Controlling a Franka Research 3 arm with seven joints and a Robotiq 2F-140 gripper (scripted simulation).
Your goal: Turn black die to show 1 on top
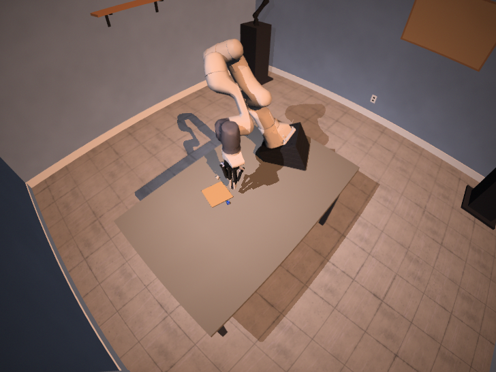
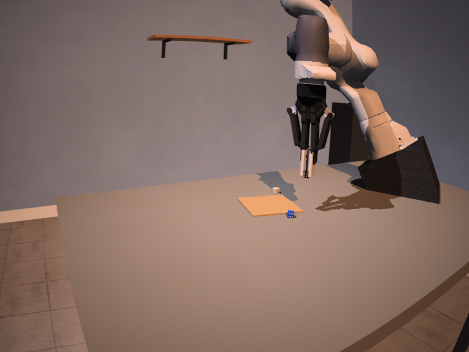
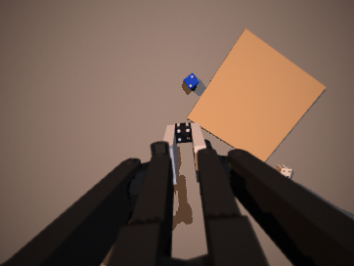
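The orange mat is 13 cm below my hand, 9 cm to the right of it and 5 cm ahead of it. From my hand the other things lie so: black die: 3 cm below; blue die: 13 cm below, 5 cm ahead, 1 cm to the left; white die: 18 cm to the right, 13 cm below, 3 cm behind.
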